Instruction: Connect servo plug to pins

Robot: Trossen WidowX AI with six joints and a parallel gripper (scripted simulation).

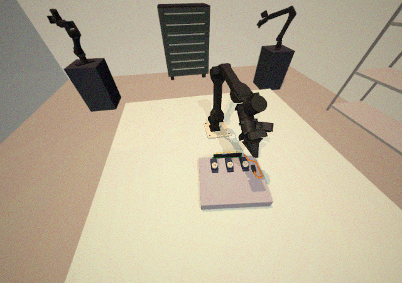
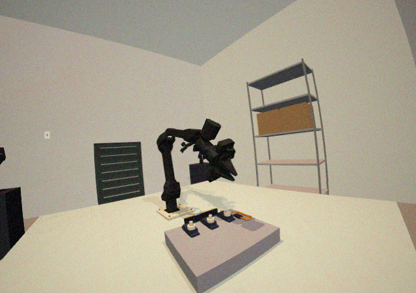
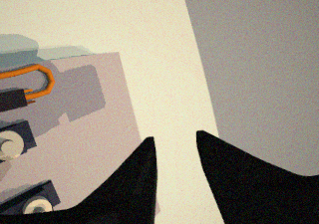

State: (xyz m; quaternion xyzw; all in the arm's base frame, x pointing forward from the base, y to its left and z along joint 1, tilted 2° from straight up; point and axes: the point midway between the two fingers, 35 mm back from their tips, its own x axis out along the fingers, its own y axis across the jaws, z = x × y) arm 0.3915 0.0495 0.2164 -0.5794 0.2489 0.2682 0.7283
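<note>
Now: the blue band 14 cm behind my gripper tip, 7 cm to the right of it and 14 cm below it. The rest, counted from my gripper tip: grey printed holder 2 cm ahead, 7 cm to the right, 19 cm below; then pin strip 14 cm behind, 5 cm to the right, 15 cm below.
</note>
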